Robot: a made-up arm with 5 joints.
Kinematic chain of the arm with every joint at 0, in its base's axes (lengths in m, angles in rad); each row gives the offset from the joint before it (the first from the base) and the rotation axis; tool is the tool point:
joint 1: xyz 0 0 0.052 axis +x
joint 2: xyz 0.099 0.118 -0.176 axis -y
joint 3: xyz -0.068 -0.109 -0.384 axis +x
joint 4: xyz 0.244 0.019 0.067 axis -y
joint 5: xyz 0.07 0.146 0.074 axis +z
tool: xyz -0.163 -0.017 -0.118
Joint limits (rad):
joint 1: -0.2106..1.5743
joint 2: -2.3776..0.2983
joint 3: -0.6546..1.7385
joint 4: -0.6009..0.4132
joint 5: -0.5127..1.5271
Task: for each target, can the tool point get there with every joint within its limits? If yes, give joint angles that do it. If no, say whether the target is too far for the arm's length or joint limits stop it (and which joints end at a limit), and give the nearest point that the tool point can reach.
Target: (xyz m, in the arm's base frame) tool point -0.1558 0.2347 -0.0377
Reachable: yes | joints 1.2926 -1.5860 1.3712 -0.3518 0.1640
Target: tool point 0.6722 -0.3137 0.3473
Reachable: no: joint limits stop it (at a limit: joint 1, joint 2, joint 3, joint 4, joint 5) | nearest point 0.2596 -0.0840 -0.2266 | short by 0.743 m
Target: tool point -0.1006 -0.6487 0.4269
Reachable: no: joint limits stop it (at a limit: joint 1, joint 2, joint 3, joint 5) | nearest point -0.2988 -0.1155 0.2731 | short by 0.589 m
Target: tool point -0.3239 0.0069 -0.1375
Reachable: yes | joints 0.0594 -2.0437 1.0303 -0.1394 1.2529
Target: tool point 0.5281 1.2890 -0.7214
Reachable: no: too far | nearest point 0.2720 0.6130 -0.3158 | short by 0.829 m
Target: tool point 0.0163 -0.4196 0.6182
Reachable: no: joint limits stop it (at a limit: joint 1, joint 2, joint 4, joint 5) | nearest point -0.2580 -0.0749 0.2992 | short by 0.544 m
